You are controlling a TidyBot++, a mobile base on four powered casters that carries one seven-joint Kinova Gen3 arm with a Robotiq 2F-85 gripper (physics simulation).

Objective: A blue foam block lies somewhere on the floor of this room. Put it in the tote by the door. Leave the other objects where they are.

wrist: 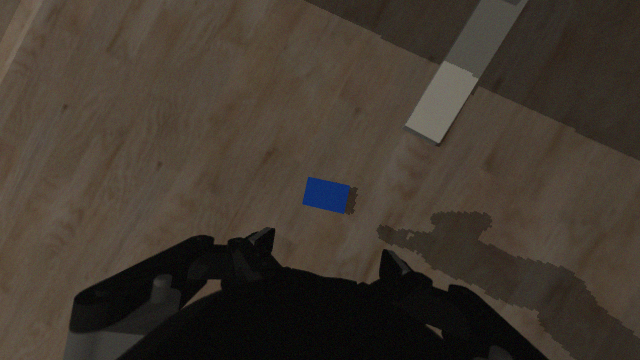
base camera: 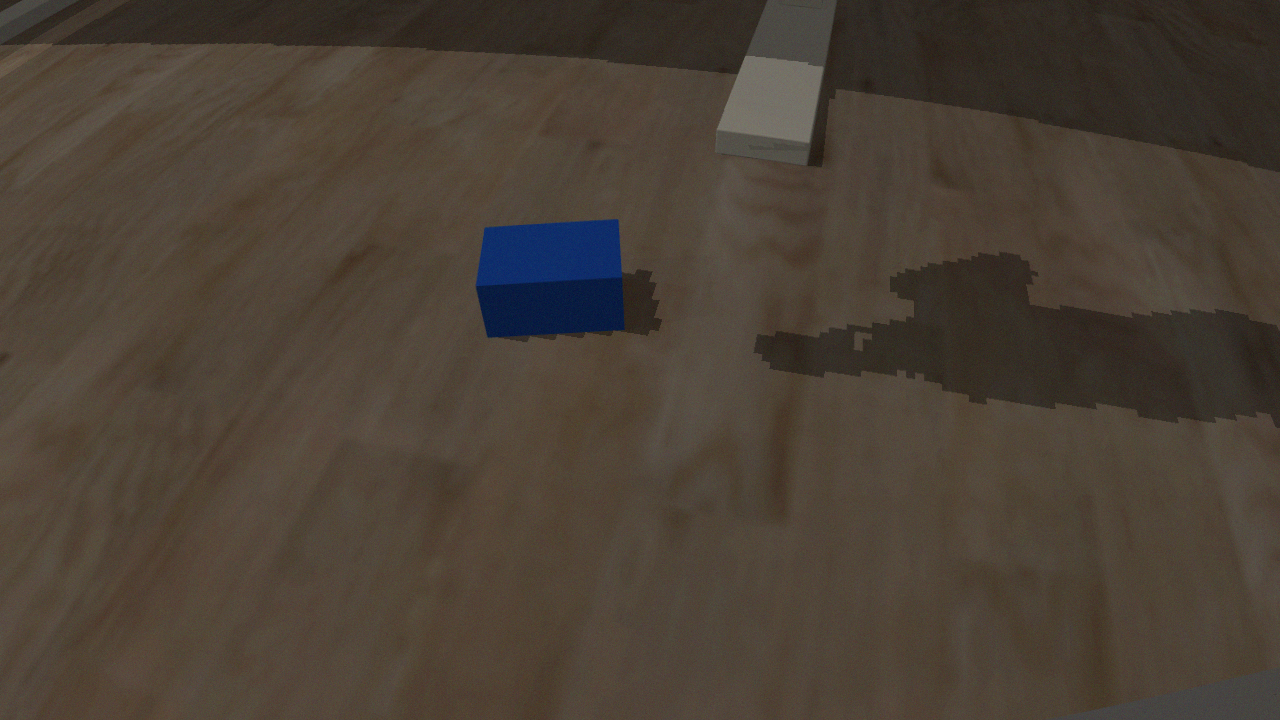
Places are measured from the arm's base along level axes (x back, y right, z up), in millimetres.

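Pixels of known places: gripper, fingertip midpoint: [wrist: 326,250].
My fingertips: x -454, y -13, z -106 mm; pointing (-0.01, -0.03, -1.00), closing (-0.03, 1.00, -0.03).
For each thing: its top centre in the pictures, then the offset to it from my fingertips. "spot": a spot on its surface instead.
- blue foam block at its top centre: [base camera: 549,251] [wrist: 325,195] dy -24, dx -27, dz -245 mm
- pale flat foot bar at a spot on its surface: [base camera: 771,98] [wrist: 438,105] spot: dy +170, dx -256, dz -265 mm
The blue foam block [base camera: 550,279] [wrist: 326,195] lies flat on the wooden floor, left of the middle in the base camera view and near the middle of the wrist view. My gripper [wrist: 326,250] is open and empty, with its fingers pointing down toward the floor. It is above the floor, and in the wrist view the block shows just beyond the gap between the fingertips, not between them. The gripper does not show in the base camera view, where its shadow falls to the right of the block. The tote does not show in either view.
A pale flat foot bar [base camera: 771,98] [wrist: 441,102] of a piece of furniture rests on the floor beyond the block and to its right. A darker shadow covers the floor at the back. A pale strip crosses the far left corner.
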